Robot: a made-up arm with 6 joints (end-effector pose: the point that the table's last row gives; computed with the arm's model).
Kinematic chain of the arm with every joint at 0, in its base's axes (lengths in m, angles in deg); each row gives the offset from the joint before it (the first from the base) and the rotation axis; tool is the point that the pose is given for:
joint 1: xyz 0 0 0.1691 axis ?
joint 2: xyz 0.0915 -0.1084 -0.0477 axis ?
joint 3: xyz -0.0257 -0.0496 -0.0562 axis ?
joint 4: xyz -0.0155 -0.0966 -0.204 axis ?
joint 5: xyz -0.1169 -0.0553 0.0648 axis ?
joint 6: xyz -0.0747 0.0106 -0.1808 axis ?
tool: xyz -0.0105 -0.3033 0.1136
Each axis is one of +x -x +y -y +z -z.
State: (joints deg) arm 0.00 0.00 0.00 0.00 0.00 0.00
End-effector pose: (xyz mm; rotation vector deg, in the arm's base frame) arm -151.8 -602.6 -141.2 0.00 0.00 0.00
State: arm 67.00 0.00 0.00 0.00 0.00 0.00
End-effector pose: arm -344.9 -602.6 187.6 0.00 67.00 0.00
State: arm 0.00 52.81 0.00 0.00 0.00 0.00
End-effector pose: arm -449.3 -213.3 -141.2 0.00 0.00 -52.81
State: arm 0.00 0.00 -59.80 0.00 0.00 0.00
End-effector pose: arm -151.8 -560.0 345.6 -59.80 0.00 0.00
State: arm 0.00 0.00 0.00 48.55 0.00 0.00
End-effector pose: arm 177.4 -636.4 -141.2 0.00 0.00 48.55
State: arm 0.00 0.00 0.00 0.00 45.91 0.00
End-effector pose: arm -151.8 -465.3 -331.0 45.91 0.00 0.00
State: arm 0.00 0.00 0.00 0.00 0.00 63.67
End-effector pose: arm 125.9 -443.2 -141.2 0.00 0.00 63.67
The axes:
joint 1: +y
joint 2: -z
joint 3: +x
joint 4: +z
joint 5: +x
joint 6: +z

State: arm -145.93 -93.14 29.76 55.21 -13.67 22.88
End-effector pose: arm -81.6 94.7 710.3 153.22 20.32 -83.76
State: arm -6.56 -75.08 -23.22 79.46 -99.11 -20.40
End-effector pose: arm 424.3 -224.0 404.9 -34.34 -133.54 105.78
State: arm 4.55 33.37 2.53 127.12 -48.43 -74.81
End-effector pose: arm 135.2 -678.9 -103.6 -2.42 -45.57 16.88
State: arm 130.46 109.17 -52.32 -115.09 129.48 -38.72
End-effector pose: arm -243.9 -296.4 535.7 -54.46 -30.45 3.17
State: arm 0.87 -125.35 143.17 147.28 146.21 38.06
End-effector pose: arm -65.8 -373.7 86.0 -11.47 -14.21 10.35
